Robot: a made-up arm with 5 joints.
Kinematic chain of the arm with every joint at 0, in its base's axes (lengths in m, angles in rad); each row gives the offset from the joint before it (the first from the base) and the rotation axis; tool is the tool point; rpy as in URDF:
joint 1: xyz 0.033 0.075 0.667 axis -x
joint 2: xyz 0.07 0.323 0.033 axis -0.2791 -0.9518 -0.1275
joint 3: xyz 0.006 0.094 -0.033 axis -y
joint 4: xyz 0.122 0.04 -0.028 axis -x
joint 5: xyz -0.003 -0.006 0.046 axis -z
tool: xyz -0.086 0 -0.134 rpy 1.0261 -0.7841 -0.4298
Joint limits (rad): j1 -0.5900..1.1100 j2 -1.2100..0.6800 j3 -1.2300..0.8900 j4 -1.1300..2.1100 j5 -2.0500..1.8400
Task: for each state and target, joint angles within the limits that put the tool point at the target. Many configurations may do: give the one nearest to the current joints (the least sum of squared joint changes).
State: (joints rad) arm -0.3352 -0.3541 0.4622 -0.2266 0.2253
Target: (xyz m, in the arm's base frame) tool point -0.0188 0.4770 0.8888
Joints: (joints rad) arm -0.5452 -1.0156 -0.3006 0.0586 -0.1230
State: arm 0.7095 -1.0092 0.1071 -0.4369 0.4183
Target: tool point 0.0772 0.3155 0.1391
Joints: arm 1.1100 -0.9613 0.1325 -0.5341 0.8979
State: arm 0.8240 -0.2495 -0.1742 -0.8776 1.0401
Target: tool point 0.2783 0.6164 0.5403
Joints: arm 0.1974 0.4628 -0.0531 -0.6657 1.6568
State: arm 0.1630 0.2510 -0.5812 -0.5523 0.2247
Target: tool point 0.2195 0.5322 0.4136
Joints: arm 0.3541 0.6421 -0.3596 -0.6321 0.6146
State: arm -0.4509 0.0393 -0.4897 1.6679 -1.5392
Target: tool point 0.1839 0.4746 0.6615
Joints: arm -0.2220 -0.4610 -0.8825 1.5633 -1.5924
